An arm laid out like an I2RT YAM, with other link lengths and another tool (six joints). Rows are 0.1 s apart.
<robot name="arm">
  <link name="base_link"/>
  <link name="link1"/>
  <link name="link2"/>
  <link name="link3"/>
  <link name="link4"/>
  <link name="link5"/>
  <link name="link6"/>
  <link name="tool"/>
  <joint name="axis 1" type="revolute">
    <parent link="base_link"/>
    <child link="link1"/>
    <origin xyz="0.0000 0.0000 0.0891"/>
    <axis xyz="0 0 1"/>
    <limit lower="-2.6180" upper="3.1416"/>
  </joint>
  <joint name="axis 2" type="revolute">
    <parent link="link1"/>
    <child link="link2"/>
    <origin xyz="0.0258 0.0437 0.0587"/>
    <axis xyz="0 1 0"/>
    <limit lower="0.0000" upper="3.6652"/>
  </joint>
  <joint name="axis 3" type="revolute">
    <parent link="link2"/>
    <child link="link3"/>
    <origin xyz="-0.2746 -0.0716 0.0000"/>
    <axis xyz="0 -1 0"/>
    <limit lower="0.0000" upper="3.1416"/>
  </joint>
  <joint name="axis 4" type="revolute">
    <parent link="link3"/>
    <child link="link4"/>
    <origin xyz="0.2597 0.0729 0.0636"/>
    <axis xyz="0 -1 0"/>
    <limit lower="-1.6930" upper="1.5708"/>
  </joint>
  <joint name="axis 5" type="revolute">
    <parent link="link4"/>
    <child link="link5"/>
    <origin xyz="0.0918 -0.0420 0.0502"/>
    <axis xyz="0 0 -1"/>
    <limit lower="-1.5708" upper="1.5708"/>
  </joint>
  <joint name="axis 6" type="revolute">
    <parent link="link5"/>
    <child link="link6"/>
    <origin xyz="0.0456 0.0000 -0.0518"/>
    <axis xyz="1 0 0"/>
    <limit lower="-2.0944" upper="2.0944"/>
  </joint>
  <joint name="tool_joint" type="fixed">
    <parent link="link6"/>
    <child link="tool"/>
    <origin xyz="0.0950 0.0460 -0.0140" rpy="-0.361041 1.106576 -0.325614"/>
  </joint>
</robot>
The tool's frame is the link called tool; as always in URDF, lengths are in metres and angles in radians.
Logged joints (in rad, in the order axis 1, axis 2, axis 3, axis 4, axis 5, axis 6), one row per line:
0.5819 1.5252 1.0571 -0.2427 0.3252 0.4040
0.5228 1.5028 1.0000 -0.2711 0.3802 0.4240
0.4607 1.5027 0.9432 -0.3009 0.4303 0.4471
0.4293 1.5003 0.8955 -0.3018 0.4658 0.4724
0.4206 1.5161 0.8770 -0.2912 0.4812 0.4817
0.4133 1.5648 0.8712 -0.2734 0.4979 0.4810
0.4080 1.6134 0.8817 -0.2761 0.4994 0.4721
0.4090 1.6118 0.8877 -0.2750 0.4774 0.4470
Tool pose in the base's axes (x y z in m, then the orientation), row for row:
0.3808 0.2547 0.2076 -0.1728 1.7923 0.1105
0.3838 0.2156 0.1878 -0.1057 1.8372 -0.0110
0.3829 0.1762 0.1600 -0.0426 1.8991 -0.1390
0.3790 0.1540 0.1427 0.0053 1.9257 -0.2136
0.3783 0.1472 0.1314 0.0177 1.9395 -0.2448
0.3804 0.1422 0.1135 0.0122 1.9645 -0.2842
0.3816 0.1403 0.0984 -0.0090 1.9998 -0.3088
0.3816 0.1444 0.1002 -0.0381 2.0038 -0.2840
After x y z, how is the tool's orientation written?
As a rotation vector, in radians.
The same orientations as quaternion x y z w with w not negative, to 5 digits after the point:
-0.07515 0.77948 0.04806 0.62004
-0.04570 0.79436 -0.00476 0.60571
-0.01822 0.81239 -0.05946 0.57979
0.00225 0.81916 -0.09086 0.56632
0.00751 0.82253 -0.10382 0.55911
0.00515 0.82875 -0.11989 0.54660
-0.00377 0.83783 -0.12937 0.53037
-0.01596 0.83940 -0.11897 0.53009

